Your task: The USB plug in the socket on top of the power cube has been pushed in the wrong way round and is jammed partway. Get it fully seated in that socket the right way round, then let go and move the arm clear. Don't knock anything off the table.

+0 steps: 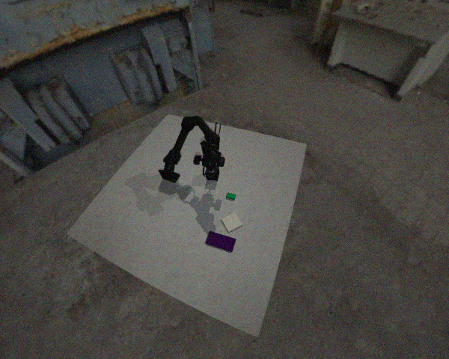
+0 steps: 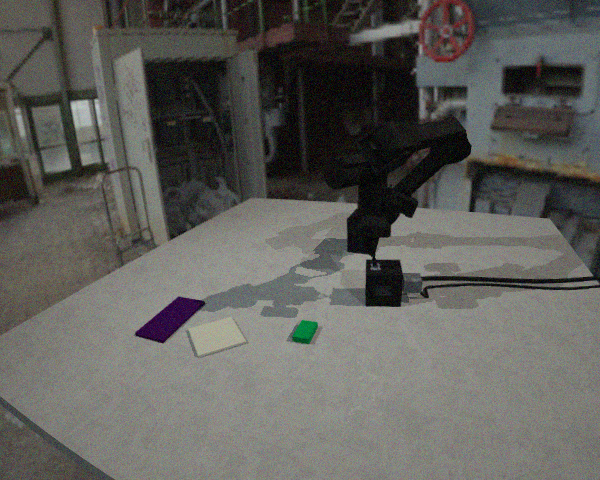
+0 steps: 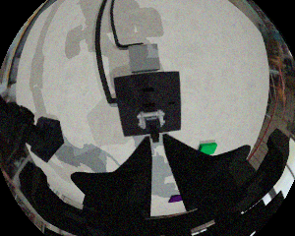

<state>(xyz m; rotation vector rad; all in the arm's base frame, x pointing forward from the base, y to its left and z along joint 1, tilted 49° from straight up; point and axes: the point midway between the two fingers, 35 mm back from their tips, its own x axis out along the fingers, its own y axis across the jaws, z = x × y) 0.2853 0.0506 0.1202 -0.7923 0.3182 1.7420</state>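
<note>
My gripper tip is now 20 mm above the USB plug. The rest, counted from my gripper tip: green block (180 mm ahead, 70 mm to the right, 100 mm below); cream tile (270 mm ahead, 220 mm to the right, 100 mm below); pale socket (10 mm to the left, 40 mm below).
</note>
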